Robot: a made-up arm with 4 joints. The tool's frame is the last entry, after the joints. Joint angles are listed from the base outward. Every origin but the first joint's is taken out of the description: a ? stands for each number. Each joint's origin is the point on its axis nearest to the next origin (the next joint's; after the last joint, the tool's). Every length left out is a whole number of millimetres.
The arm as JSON. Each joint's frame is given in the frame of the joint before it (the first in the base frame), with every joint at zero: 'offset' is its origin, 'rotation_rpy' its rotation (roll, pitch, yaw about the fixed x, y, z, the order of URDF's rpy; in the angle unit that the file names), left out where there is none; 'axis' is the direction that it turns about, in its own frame. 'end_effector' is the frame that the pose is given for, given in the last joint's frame.
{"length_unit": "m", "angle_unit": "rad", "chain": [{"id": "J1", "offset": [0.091, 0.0, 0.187], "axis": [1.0, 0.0, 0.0]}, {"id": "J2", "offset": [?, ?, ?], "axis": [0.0, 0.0, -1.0]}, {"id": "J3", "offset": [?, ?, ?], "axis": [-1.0, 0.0, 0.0]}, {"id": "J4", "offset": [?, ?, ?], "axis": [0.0, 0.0, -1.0]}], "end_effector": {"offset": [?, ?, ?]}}
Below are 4 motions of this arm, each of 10 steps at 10 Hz.
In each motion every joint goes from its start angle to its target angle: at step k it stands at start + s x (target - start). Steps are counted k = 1, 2, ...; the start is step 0. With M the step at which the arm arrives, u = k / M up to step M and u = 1 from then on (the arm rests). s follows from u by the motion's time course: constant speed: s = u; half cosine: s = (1 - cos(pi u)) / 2; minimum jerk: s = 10 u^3 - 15 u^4 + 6 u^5.
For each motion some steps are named. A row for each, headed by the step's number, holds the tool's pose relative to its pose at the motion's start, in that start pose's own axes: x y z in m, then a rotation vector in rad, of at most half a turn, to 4 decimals.
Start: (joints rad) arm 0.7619 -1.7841 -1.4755 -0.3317
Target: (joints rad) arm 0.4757 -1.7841 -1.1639 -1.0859
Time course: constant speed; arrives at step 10
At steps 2, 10:
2: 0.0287 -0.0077 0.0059 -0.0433 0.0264 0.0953
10: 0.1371 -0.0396 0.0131 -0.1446 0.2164 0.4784

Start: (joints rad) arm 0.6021 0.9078 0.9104 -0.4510
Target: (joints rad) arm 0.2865 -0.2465 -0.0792 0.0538
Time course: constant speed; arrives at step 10
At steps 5, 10:
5: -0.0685 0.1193 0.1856 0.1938 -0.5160 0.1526
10: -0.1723 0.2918 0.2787 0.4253 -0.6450 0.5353

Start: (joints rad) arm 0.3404 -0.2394 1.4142 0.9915
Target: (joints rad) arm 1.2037 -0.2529 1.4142 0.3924
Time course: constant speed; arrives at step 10
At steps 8, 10:
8: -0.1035 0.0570 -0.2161 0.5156 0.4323 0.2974
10: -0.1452 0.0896 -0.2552 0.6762 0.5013 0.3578

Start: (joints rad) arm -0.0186 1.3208 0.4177 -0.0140
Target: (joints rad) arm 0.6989 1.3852 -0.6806 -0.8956
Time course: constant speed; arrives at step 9
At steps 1, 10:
1: 0.0369 0.0077 -0.0573 0.1459 0.0660 0.1181
10: 0.1272 0.1994 -0.5392 1.4257 0.1300 0.5663

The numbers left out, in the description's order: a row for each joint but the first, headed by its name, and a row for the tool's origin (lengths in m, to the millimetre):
J2: 0.0 -0.265 0.308
J3: 0.326 0.011 0.0
J4: 0.0 0.042 0.038
tool: 0.0 -0.111 0.0

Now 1 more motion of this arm.
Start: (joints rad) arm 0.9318 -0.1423 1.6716 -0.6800
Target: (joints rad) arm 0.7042 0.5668 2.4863 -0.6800
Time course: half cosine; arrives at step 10
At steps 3, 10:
3: 0.0064 -0.0027 -0.0361 -0.0766 0.2463 0.0301
10: -0.0461 0.0051 -0.1831 -0.3620 1.1525 0.3138

